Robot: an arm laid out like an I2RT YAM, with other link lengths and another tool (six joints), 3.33 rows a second.
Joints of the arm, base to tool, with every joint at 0 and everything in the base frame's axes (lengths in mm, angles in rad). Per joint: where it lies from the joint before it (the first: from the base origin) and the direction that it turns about. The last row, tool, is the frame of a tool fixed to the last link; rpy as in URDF.
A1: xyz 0 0 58.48 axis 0 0 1
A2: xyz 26.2 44.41 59.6 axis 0 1 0
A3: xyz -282.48 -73.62 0 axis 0 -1 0
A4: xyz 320.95 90.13 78.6 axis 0 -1 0
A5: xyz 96.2 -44.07 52.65 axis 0 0 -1
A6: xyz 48.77 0 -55.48 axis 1 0 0
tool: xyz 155 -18 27 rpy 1.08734 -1.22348 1.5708
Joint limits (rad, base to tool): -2.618..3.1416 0..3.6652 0..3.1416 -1.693..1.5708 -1.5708..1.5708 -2.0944..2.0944
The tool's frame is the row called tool.
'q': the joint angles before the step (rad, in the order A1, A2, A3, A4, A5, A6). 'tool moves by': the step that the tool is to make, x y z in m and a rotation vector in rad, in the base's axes. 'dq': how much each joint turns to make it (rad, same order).
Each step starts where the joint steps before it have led.
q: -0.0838 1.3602 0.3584 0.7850 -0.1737 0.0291
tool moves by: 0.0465 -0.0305 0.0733 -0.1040 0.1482 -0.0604
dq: -0.0295 -0.0585 0.3713 -0.5821 0.0637 -0.1051
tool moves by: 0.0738 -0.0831 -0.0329 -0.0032 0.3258 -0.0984
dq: -0.1135 0.4067 0.5546 -0.4742 0.0174 -0.0574
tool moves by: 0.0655 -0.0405 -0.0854 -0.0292 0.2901 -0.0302
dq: -0.0134 0.4836 0.5614 -0.3561 0.0819 -0.0515
